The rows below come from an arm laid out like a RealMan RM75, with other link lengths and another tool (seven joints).
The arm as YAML. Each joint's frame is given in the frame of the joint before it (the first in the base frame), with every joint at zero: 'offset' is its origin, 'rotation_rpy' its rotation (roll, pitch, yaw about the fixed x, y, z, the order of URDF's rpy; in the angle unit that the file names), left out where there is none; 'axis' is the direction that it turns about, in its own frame. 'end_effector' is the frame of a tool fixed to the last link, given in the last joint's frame.
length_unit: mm
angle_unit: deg
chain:
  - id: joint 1
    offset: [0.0, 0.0, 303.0]
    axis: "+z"
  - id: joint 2
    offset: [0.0, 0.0, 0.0]
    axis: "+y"
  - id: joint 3
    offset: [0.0, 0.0, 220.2]
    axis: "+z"
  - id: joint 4
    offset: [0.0, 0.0, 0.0]
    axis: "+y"
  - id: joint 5
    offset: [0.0, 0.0, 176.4]
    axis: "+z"
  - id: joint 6
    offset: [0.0, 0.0, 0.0]
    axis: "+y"
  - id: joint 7
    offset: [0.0, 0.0, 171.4]
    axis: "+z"
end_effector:
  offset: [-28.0, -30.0, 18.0]
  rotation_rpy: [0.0, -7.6, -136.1]
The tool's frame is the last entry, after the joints.
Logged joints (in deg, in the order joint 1, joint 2, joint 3, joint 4, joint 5, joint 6, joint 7), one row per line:
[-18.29 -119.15 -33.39 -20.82 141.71 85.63 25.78]
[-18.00 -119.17 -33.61 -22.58 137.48 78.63 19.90]
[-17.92 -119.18 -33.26 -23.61 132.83 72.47 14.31]
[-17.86 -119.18 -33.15 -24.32 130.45 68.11 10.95]
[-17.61 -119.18 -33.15 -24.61 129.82 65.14 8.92]
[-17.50 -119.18 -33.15 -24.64 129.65 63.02 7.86]
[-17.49 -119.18 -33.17 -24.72 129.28 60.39 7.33]
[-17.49 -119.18 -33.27 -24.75 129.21 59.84 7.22]
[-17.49 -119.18 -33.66 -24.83 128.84 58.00 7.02]
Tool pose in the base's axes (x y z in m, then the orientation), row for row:
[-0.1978 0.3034 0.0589 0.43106 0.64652 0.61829 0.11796]
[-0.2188 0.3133 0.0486 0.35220 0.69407 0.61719 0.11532]
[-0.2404 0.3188 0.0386 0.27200 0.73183 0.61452 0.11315]
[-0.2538 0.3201 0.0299 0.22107 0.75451 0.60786 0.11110]
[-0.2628 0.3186 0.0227 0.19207 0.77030 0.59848 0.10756]
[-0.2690 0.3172 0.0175 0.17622 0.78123 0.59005 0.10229]
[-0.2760 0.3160 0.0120 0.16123 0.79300 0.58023 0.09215]
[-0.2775 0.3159 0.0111 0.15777 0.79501 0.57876 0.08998]
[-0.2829 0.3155 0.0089 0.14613 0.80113 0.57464 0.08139]
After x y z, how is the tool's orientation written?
As a quaternion, x y z w.
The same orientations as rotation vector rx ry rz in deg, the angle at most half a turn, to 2 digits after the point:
[72.25 108.37 103.64]
[59.13 116.52 103.61]
[45.72 123.01 103.29]
[37.20 126.97 102.29]
[32.39 129.89 100.92]
[29.81 132.14 99.80]
[27.43 134.93 98.73]
[26.88 135.44 98.60]
[25.02 137.18 98.40]

